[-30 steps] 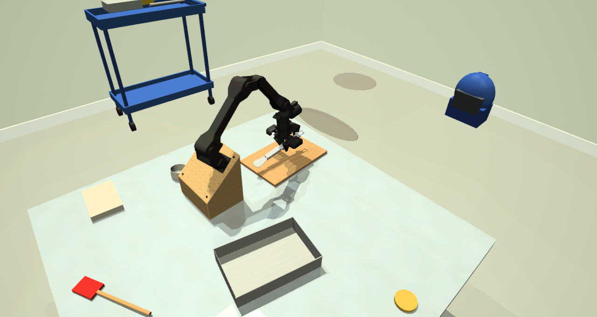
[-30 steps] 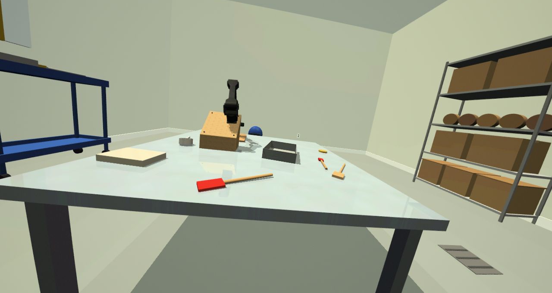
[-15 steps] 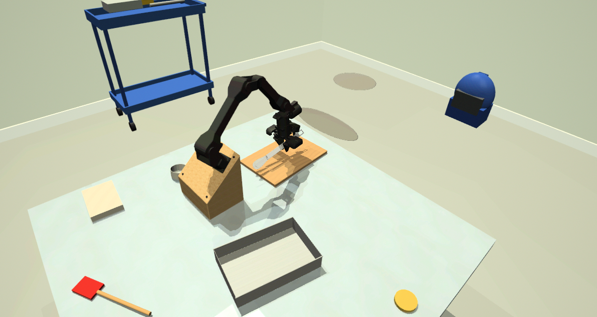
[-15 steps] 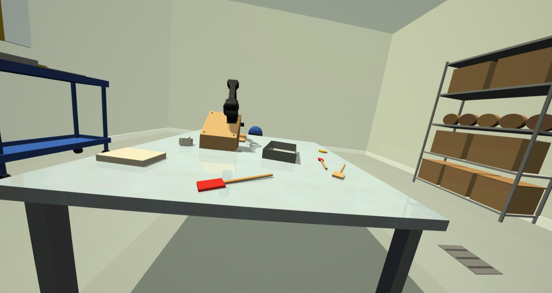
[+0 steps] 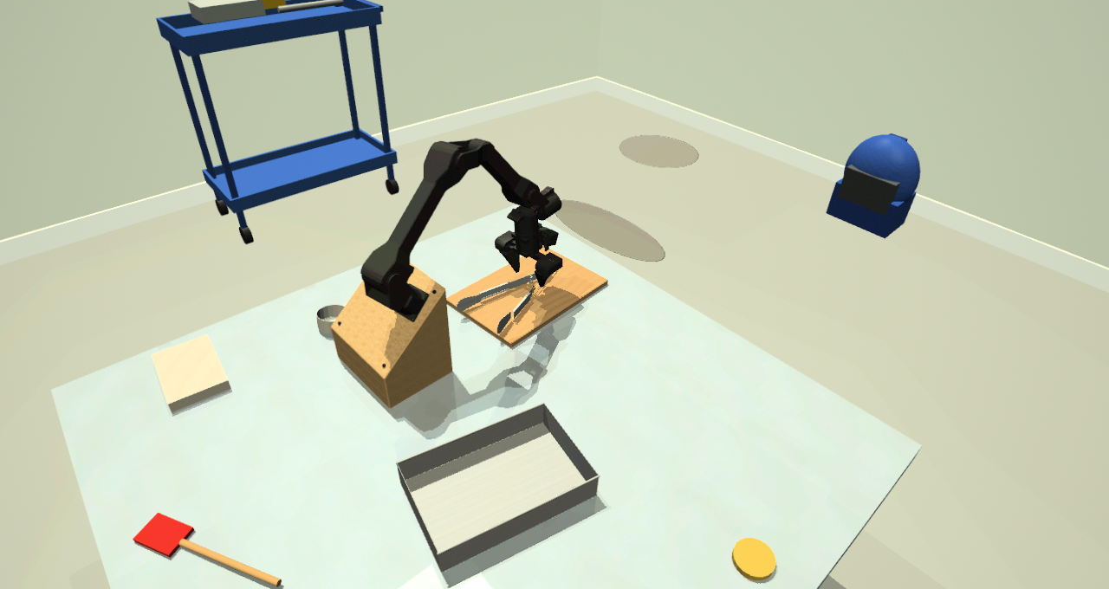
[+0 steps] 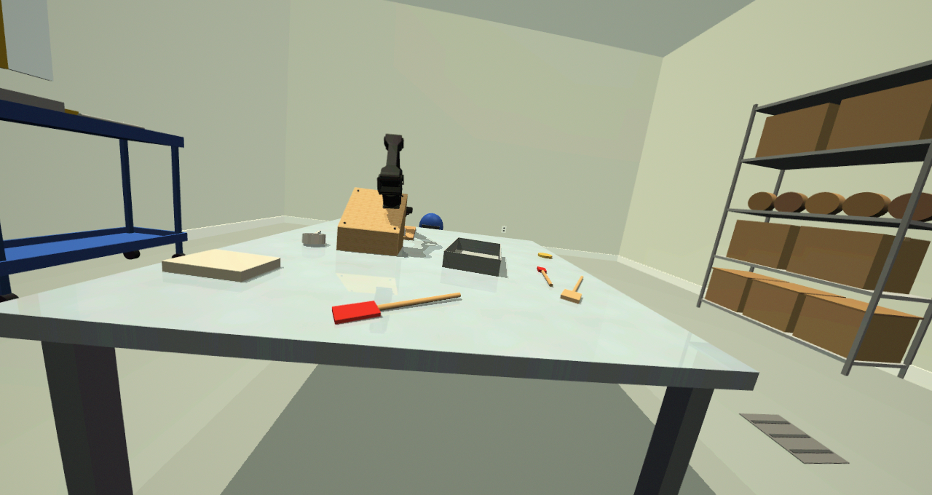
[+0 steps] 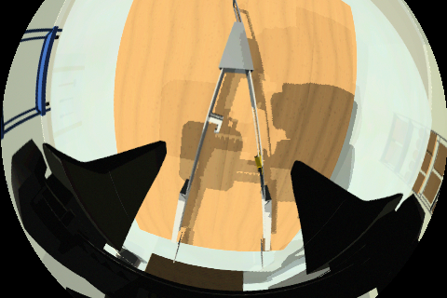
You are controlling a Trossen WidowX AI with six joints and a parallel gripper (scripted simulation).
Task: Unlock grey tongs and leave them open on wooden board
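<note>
My gripper tip is now 20 mm short of the yellow lock piece, 20 mm above it and 10 mm to the left of it. From my gripper tip the other things lie so: pale slab: 730 mm to the right, 340 mm behind, 30 mm below; then wooden board: 40 mm below; then grey roasting tin: 480 mm to the right, 360 mm ahead, 20 mm below.
</note>
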